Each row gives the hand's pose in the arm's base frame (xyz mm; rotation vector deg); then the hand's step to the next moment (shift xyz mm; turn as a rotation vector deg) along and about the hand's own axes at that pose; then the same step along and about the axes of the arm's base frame.
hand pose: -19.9 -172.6 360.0 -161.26 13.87 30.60
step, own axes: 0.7 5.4 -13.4 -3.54 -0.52 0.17
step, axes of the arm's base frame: 4.0 -9.1 10.5 -3.20 0.94 1.31
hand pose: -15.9 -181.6 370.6 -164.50 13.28 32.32
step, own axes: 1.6 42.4 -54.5 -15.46 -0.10 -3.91
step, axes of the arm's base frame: 12.7 -53.7 41.5 -12.73 0.95 9.56
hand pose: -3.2 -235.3 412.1 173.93 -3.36 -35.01
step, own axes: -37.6 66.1 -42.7 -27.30 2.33 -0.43
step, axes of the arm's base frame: -20.0 -62.7 57.2 -25.06 -1.06 11.05
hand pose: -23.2 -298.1 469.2 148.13 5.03 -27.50
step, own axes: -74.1 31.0 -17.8 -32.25 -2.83 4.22
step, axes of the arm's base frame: -59.0 -16.2 55.0 -31.95 1.28 6.61
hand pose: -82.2 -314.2 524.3 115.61 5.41 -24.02
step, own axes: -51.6 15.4 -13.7 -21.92 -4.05 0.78
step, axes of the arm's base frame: -41.1 10.6 35.9 -21.71 3.70 3.54
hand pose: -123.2 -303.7 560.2 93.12 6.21 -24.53
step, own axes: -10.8 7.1 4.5 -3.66 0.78 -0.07
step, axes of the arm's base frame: -8.6 -3.2 10.1 -3.11 0.66 1.97
